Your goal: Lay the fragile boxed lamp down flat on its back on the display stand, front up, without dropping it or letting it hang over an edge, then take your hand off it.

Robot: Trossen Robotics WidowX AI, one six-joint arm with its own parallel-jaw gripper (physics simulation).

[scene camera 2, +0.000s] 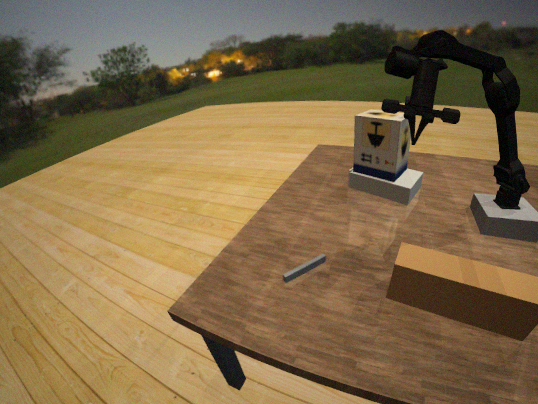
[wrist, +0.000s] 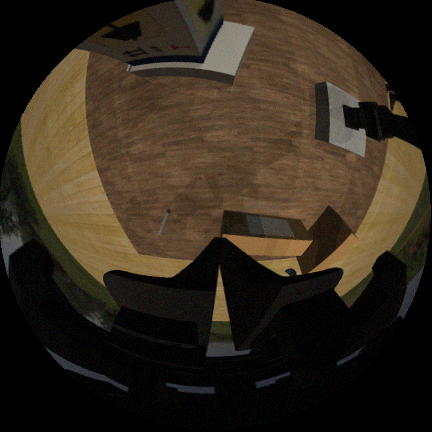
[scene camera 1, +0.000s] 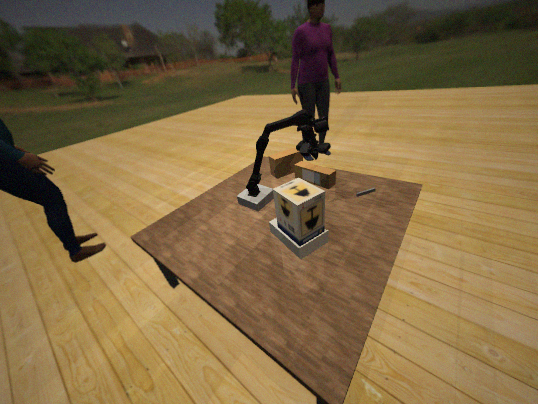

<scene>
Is the gripper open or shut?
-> Shut.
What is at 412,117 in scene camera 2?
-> The gripper.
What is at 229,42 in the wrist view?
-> A stand.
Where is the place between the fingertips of the gripper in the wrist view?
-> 218,242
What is the gripper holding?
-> Nothing.
</scene>
